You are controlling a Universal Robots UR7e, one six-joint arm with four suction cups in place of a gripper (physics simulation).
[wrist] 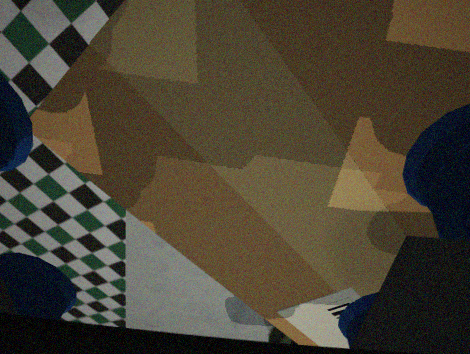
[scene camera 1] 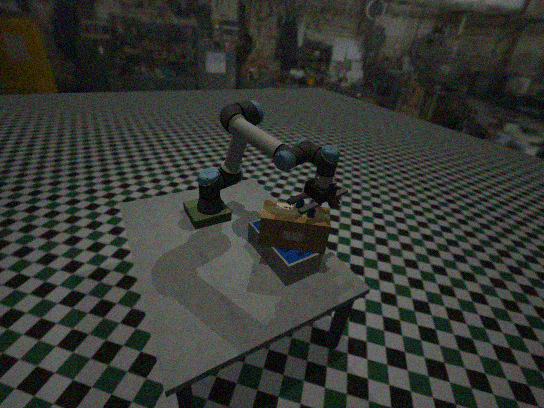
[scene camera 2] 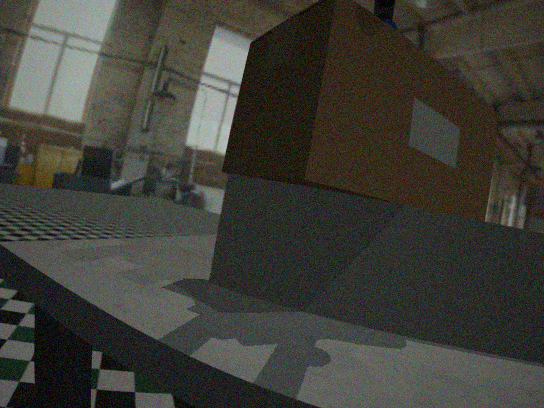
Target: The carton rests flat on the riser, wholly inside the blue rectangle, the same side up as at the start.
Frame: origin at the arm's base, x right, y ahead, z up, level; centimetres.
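Where they show: hand at its tool point: (wrist: 211,237); arm's base at its link origin: (scene camera 1: 210,207).
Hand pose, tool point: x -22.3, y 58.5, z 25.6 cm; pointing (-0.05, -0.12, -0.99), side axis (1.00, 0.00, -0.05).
Note:
Things, the pixels of their top centre, and the offset from my tool point. Level surfaces: height alone.
- brown carton at its top centre: (wrist: 365,264) (scene camera 2: 390,76) (scene camera 1: 296,212) dy -4.6, dx +7.5, dz -3.6 cm
- grey riser at its top centre: (scene camera 2: 400,208) (scene camera 1: 284,236) dy -8.3, dx +9.3, dz -19.2 cm
- blue rectangle at its top centre: (scene camera 1: 284,236) dy -8.3, dx +9.3, dz -19.2 cm
- barcode label at its top centre: (wrist: 344,330) dy -11.2, dx +8.4, dz -3.6 cm
- grey table at its surface level: dz -31.2 cm
The brown carton (scene camera 1: 293,228) (scene camera 2: 373,118) (wrist: 243,152) rests on the grey riser (scene camera 1: 290,269) (scene camera 2: 351,263), turned askew to it. Parts of the blue rectangle (scene camera 1: 293,255) show in front of the carton and at its left corner. My suction gripper (scene camera 1: 311,209) sits right at the far right part of the carton's top. I cannot tell whether the cups touch it. Dark blue cups (wrist: 441,171) (scene camera 2: 385,10) frame the wrist view, and one shows above the carton in scene camera 2. A barcode label (wrist: 318,324) lies on the carton's top.
The riser stands on a grey table (scene camera 1: 197,285) (scene camera 2: 131,263) (wrist: 170,282) near its right edge. The arm's base (scene camera 1: 207,214) is mounted at the table's back. A chequered floor (scene camera 1: 439,219) surrounds the table.

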